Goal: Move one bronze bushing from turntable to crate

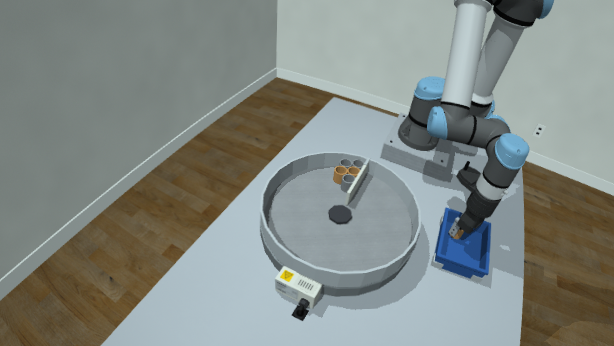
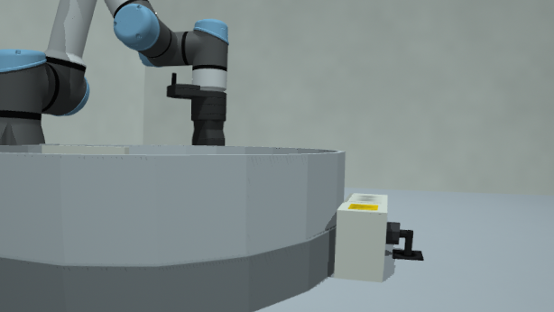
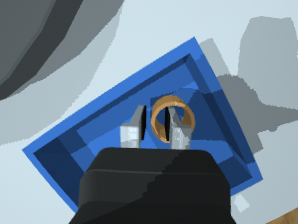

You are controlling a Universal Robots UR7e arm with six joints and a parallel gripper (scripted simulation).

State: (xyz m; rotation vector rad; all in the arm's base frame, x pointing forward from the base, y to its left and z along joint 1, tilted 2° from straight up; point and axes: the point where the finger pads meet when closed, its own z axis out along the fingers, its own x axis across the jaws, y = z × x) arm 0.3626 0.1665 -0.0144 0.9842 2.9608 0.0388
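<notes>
Now: hand 3 cm short of the blue crate, 3 cm to the right of it and 2 cm above it. Also, from my hand: round grey turntable 9 cm ahead, 33 cm to the right, 1 cm above.
</notes>
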